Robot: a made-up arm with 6 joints.
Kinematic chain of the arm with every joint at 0, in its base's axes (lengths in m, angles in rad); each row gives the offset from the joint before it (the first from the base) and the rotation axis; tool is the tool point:
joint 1: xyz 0 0 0.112 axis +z
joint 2: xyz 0 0.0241 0 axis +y
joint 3: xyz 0 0 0.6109 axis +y
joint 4: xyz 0 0 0.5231 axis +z
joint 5: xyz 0 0 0 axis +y
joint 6: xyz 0 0 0.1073 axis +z
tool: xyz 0 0 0
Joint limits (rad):
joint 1: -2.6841..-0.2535
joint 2: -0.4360..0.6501
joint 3: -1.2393..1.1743
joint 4: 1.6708..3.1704
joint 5: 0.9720..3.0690
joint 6: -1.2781..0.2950
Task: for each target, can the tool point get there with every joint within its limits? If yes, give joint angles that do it. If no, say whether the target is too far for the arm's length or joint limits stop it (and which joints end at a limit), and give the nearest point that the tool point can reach.
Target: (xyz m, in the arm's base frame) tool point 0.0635 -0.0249 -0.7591
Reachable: no: joint limits stop it (at a limit: joint 2, joint 3, joint 4, joint 5) | nearest point 0.7200 -0.2823 0.4947 | short by 1.438 m
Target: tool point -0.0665 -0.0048 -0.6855
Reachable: no: joint limits stop it (at a limit: joint 1, joint 2, joint 3, joint 4) | nearest point -0.6979 0.2028 0.5173 | short by 1.374 m
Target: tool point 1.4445 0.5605 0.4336
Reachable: no: too far | nearest point 0.7832 0.3039 0.5612 | short by 0.721 m
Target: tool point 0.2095 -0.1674 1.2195
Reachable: yes | joints -1.0202 0.2974 0.0012 2.4690 1.5825 -0.5658
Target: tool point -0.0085 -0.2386 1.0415
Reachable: yes | joints -1.7221 0.5643 -0.6961 3.0421 2.8129 -0.3099
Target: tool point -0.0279 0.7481 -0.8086
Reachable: no: joint limits stop it (at a limit: joint 2, joint 3) | nearest point -0.0289 0.7758 0.5039 | short by 1.313 m
